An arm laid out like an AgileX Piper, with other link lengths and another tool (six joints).
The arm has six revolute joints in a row. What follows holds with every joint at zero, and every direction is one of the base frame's. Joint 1 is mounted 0.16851 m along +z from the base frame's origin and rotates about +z. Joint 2 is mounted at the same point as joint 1 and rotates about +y. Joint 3 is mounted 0.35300 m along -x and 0.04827 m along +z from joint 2 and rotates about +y. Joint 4 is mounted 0.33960 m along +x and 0.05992 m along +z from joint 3 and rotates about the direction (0.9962, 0, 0.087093). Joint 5 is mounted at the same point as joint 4 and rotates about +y. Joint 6 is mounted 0.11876 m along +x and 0.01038 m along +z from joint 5 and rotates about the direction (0.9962, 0, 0.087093). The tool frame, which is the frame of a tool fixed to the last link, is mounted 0.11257 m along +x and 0.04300 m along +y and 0.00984 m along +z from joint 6; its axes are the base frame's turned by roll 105.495, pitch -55.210 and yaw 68.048 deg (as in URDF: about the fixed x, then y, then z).
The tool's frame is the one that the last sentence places.
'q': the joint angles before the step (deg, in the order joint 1, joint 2, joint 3, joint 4, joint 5, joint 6). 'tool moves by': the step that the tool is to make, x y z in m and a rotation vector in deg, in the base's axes. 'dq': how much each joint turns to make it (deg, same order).
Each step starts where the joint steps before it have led.
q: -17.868, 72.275, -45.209, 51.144, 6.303, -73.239
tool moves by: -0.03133, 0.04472, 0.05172, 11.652, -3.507, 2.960
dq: 0.000, -8.358, -0.001, -1.236, 10.551, 12.141
